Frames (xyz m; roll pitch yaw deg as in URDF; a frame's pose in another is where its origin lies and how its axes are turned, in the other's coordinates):
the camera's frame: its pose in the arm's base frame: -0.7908 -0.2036 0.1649 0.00 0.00 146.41
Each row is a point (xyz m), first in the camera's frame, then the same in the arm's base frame.
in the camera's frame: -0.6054 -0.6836 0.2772
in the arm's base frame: 0.0917 0.0309 0.4421
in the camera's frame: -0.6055 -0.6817 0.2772
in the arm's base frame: 0.0907 0.0293 0.4421
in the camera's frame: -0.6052 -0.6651 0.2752
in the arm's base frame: 0.0813 0.0156 0.4401
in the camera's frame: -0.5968 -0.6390 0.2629
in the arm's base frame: 0.0599 -0.0015 0.4278
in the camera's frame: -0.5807 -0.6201 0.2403
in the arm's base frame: 0.0360 -0.0083 0.4052
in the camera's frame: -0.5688 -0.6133 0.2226
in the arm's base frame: 0.0223 -0.0074 0.3875
